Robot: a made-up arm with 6 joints. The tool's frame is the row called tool.
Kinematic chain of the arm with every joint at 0, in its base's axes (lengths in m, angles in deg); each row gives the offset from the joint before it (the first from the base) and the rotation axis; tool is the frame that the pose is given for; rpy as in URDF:
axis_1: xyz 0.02 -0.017 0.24 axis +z
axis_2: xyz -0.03 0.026 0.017 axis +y
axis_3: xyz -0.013 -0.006 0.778 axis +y
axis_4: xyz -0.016 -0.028 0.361 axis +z
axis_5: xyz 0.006 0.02 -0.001 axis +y
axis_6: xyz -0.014 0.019 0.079 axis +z
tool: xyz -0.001 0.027 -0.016 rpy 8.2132 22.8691 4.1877
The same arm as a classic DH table. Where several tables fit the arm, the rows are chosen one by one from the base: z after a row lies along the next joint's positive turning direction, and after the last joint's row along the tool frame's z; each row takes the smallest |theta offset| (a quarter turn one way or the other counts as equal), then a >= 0, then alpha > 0; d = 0 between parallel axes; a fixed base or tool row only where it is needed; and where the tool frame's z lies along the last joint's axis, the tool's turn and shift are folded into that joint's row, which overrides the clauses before.
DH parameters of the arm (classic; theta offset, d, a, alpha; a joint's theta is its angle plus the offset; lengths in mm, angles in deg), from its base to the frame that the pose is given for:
base (fixed): -40.36 0 26.2 0
axis_1: 40.36 257 -30 -90
axis_2: 89.04 0 -778.1 0
axis_3: -89.04 -8 -16 90
axis_4: 0 360 6 -90
axis_5: 0 39 -14 90
axis_6: 73.81 81.9 25.7 24.22
tool (fixed): -71.29 -20.7 0 0

